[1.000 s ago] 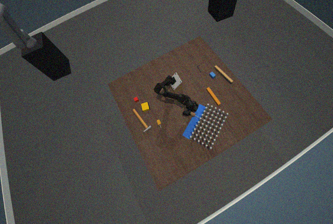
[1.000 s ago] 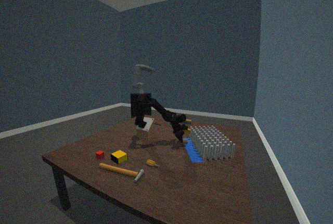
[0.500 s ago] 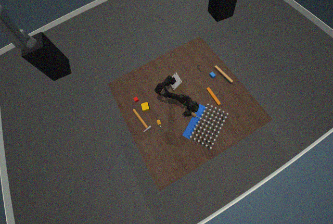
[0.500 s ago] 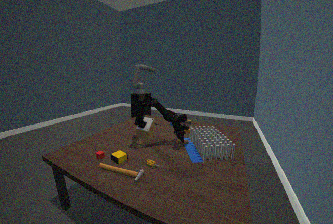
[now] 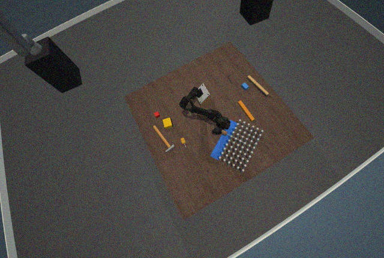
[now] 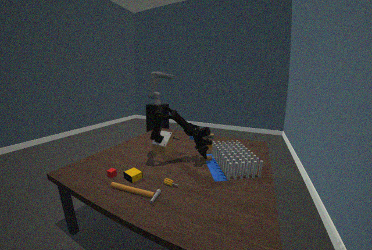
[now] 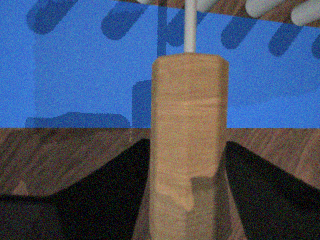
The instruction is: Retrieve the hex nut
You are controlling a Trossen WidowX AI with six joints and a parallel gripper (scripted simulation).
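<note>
Now: gripper tip 60 mm short of the blue taped strip, 10 mm to the left of it and 30 mm above it. From my gripper tip the other things lie so: orange bar (90 mm behind, 290 mm to the left, 20 mm below); yellow-handled screwdriver (70 mm behind, 340 mm to the right, 20 mm below); rod (80 mm ahead, 60 mm to the left).
</note>
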